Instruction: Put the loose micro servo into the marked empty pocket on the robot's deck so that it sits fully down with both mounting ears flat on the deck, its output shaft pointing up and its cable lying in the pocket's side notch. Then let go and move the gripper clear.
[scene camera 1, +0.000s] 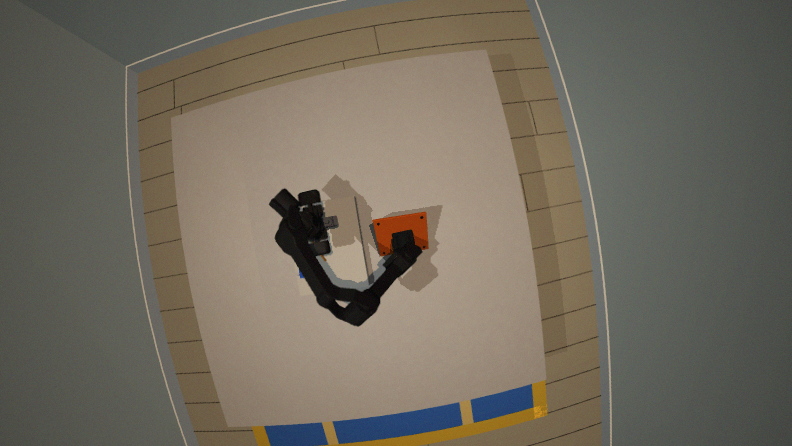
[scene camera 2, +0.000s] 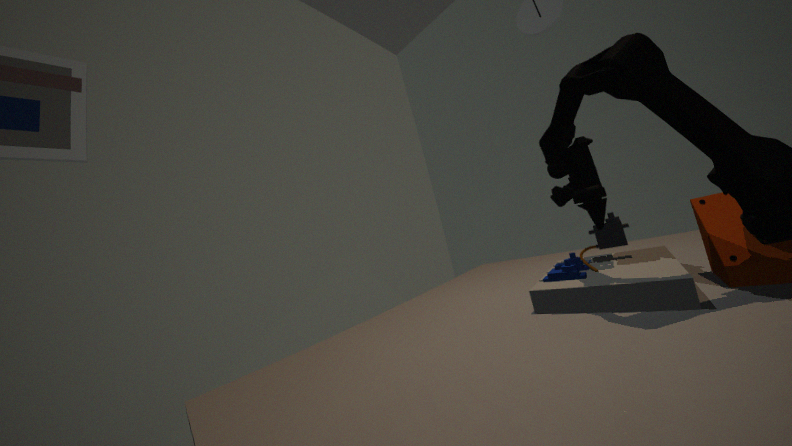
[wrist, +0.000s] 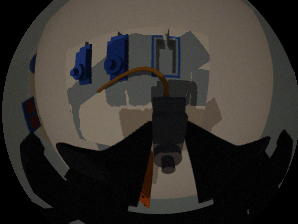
Labels:
My gripper (scene camera 2: 600, 228): 75 cm from the lens. A micro servo (scene camera 2: 612, 235) is 74 cm from the lens. A deck (scene camera 2: 648, 280): 54 cm from the lens. The marked spots on the micro servo and the deck are 22 cm apart.

